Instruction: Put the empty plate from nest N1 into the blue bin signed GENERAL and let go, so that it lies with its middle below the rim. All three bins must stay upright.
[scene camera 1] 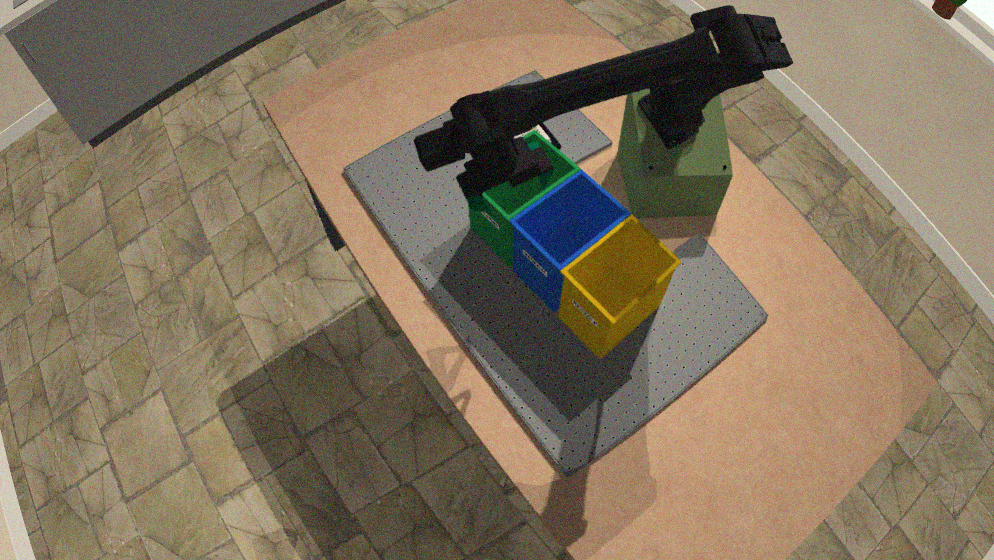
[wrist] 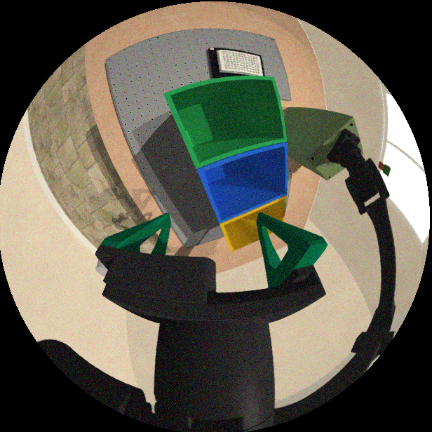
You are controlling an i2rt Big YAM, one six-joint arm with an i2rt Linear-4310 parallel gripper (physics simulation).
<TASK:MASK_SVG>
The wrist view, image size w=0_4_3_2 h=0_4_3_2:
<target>my gripper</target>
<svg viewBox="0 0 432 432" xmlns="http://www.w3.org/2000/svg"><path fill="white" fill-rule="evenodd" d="M105 237L95 251L97 259L108 269L103 278L103 282L106 284L102 295L114 302L114 304L137 316L159 323L154 364L156 411L168 421L184 428L191 428L200 419L229 419L231 424L242 431L259 424L269 417L274 410L274 363L269 323L303 309L326 294L313 266L314 262L316 262L328 245L323 236L282 222L263 212L258 212L256 220L257 232L264 259L268 288L238 292L216 292L214 260L208 257L165 255L171 224L168 212L154 217L147 222L142 222ZM161 229L151 253L140 252L140 244L158 231L158 229ZM266 228L287 243L288 250L282 259L278 257Z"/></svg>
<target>green bin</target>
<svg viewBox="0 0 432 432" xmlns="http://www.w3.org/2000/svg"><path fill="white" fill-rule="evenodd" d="M274 76L224 76L189 83L163 93L195 168L200 168L208 163L243 151L287 141L283 109Z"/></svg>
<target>yellow bin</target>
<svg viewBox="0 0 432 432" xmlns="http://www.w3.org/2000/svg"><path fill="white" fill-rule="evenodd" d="M286 195L221 222L220 227L230 250L237 250L259 240L256 224L258 212L263 212L283 222Z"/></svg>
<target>blue bin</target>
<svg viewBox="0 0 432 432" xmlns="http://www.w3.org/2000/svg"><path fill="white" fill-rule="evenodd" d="M287 142L250 149L196 168L219 224L287 194Z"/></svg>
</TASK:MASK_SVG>
